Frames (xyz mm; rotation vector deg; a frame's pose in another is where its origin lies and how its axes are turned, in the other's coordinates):
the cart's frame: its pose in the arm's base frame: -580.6 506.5 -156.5 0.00 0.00 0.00
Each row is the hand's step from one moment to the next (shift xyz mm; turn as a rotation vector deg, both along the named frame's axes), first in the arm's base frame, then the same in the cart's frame.
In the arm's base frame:
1: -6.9 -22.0 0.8 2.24 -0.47 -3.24
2: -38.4 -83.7 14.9 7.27 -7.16 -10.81
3: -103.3 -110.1 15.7 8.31 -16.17 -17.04
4: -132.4 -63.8 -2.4 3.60 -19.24 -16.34
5: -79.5 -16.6 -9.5 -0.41 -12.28 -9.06
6: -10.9 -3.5 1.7 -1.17 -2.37 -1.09
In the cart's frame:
1: -6.9 -22.0 0.8 2.24 -0.47 -3.24
2: -38.4 -83.7 14.9 7.27 -7.16 -10.81
3: -103.3 -110.1 15.7 8.31 -16.17 -17.04
4: -132.4 -63.8 -2.4 3.60 -19.24 -16.34
5: -79.5 -16.6 -9.5 -0.41 -12.28 -9.06
6: -10.9 -3.5 1.7 -1.17 -2.37 -1.09

